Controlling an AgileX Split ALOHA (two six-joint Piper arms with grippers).
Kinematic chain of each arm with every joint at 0, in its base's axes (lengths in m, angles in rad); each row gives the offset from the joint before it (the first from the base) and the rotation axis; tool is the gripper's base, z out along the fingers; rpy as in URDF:
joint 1: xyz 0 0 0.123 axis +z
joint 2: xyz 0 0 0 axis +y
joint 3: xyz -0.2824 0 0.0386 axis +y
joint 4: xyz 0.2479 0 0.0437 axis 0.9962 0 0.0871
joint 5: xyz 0 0 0 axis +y
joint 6: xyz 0.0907 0 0.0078 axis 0.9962 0 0.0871
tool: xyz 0 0 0 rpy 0 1.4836 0
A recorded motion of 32 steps. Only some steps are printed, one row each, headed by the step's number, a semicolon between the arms.
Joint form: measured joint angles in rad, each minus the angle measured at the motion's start. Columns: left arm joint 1, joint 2, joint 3, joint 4, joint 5, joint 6; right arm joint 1, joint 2, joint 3, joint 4, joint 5, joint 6.
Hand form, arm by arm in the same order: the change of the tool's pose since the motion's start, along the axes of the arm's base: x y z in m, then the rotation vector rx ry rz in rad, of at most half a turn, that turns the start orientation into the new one. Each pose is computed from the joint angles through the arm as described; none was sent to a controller.
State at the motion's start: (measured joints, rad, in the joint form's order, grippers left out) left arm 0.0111 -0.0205 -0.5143 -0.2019 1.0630 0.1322; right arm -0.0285 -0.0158 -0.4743 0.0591 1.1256 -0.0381
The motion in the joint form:
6: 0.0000 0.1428 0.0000 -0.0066 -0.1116 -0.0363; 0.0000 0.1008 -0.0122 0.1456 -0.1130 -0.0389
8: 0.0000 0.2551 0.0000 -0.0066 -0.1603 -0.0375; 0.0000 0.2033 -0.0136 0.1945 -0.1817 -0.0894
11: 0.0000 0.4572 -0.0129 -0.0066 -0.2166 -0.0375; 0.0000 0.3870 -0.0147 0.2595 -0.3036 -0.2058
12: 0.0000 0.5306 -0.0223 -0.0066 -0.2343 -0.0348; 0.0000 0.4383 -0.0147 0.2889 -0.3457 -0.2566
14: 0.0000 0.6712 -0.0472 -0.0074 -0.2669 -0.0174; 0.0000 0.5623 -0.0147 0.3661 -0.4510 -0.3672
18: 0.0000 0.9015 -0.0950 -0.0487 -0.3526 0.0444; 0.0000 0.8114 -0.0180 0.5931 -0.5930 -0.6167
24: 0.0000 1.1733 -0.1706 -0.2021 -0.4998 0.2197; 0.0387 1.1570 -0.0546 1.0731 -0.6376 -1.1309
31: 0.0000 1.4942 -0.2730 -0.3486 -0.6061 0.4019; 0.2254 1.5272 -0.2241 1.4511 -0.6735 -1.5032
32: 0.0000 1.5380 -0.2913 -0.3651 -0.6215 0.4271; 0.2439 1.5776 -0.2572 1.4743 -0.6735 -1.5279
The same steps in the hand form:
6: 0.0279 0.0009 0.0087 -0.0502 0.0392 0.0314; 0.0186 0.0103 0.0134 0.0986 -0.0309 0.0807
8: 0.0489 0.0017 0.0094 -0.0553 0.1038 0.0426; 0.0376 0.0126 0.0177 0.1088 -0.0053 0.1109
11: 0.0852 0.0028 0.0062 -0.0576 0.2377 0.0573; 0.0731 0.0140 0.0195 0.0885 0.0395 0.1556
12: 0.0983 0.0031 0.0044 -0.0555 0.2838 0.0608; 0.0835 0.0146 0.0195 0.0786 0.0410 0.1747
14: 0.1237 0.0038 0.0003 -0.0419 0.3649 0.0597; 0.1091 0.0155 0.0174 0.0698 0.0419 0.2024
18: 0.1686 0.0031 -0.0104 -0.0345 0.4547 0.0401; 0.1561 0.0188 0.0017 0.1006 0.0921 0.2480
24: 0.2272 -0.0007 -0.0283 -0.0492 0.4793 -0.0108; 0.2126 0.0358 -0.0318 0.1767 0.1772 0.3894
31: 0.2894 -0.0019 -0.0720 -0.0457 0.5636 -0.0419; 0.2774 0.0894 -0.0639 0.2063 0.2183 0.5556
32: 0.2980 -0.0017 -0.0787 -0.0404 0.5705 -0.0449; 0.2866 0.0969 -0.0692 0.2060 0.2268 0.5730

